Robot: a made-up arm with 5 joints.
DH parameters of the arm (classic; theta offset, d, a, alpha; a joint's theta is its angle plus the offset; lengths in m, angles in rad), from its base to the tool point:
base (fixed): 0 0 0.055 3.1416
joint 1: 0 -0.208 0.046 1.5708
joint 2: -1.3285 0 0.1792 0
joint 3: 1.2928 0 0.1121 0
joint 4: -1.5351 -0.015 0 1.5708
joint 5: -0.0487 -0.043 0 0
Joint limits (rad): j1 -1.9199..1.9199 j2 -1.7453..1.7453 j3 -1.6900..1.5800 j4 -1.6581..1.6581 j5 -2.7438..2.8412
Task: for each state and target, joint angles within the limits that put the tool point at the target. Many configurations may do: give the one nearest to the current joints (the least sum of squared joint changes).
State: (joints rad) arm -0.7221 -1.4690 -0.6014 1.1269 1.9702
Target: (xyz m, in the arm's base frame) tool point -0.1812 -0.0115 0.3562
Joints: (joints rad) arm 0.0148 -1.5181 -1.0740 0.7164 1.9702
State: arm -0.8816 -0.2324 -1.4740 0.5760 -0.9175
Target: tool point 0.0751 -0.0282 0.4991
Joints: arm -1.7420 -0.7367 -1.0452 1.1712 -0.9175
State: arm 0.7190 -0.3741 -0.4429 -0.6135 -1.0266
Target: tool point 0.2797 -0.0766 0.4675
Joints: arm 0.2653 0.1785 -0.7010 -0.4939 -1.0266
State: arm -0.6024 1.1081 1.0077 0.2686 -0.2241
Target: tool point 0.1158 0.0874 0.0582
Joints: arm -1.1043 1.5859 0.7899 0.1835 -0.2241
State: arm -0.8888 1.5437 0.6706 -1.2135 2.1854
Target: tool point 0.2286 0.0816 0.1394
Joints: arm -0.5177 0.9782 1.1178 -1.2853 2.1854
